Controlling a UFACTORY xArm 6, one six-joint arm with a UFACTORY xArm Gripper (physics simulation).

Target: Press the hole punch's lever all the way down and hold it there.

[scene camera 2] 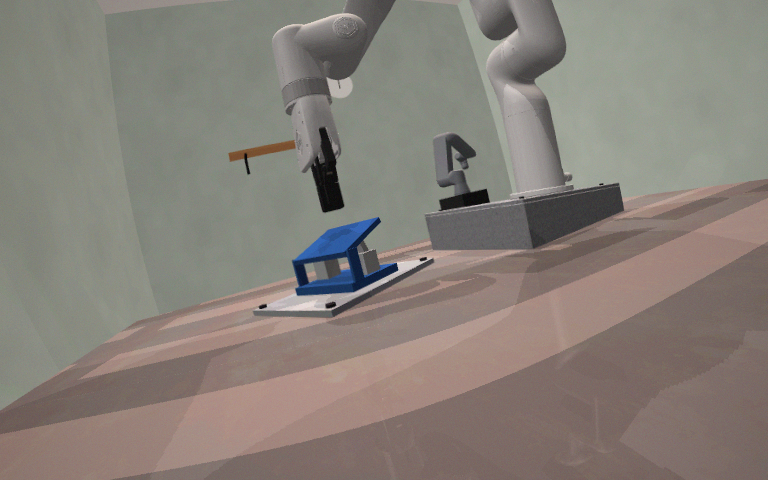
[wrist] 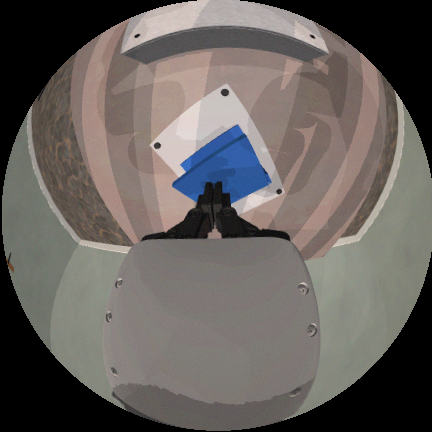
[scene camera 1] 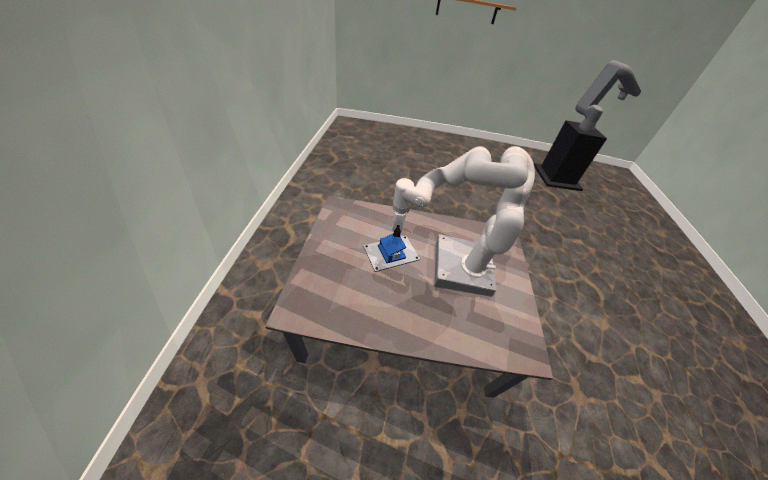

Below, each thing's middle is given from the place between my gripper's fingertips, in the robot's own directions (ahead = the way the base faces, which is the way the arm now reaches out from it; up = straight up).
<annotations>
The hole punch lever (scene camera 2: 333,244) is 50 mm below my hand, 10 mm to the left of it and 10 mm ahead of it. The rest, counted from my hand: light plate (scene camera 2: 324,305) (110 mm below, 10 mm to the left, 10 mm ahead).
</annotations>
